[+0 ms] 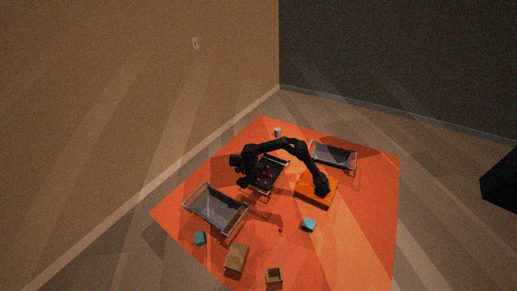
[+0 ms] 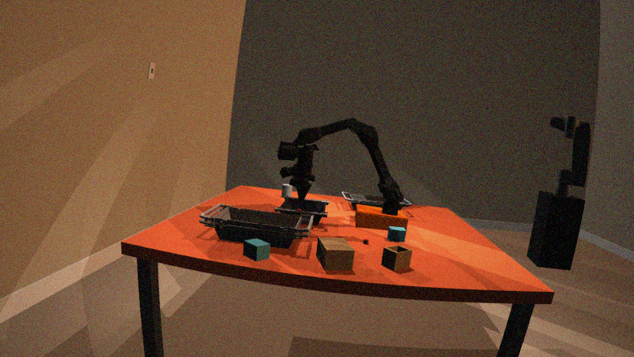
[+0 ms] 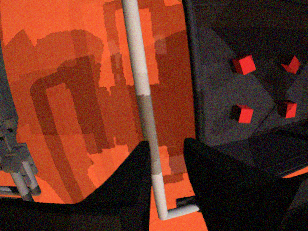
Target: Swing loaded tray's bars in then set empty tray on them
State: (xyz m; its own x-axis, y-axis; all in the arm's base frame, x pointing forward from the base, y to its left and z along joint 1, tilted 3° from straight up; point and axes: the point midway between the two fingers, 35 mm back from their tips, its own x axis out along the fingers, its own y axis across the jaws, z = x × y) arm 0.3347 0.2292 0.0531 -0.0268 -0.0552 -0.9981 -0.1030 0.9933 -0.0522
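Now: gripper tip 570 mm to the left of the grey tray, 230 mm past it and 50 mm above it. Round my gripper tip: open box: 390 mm behind, 270 mm to the left, 80 mm below.
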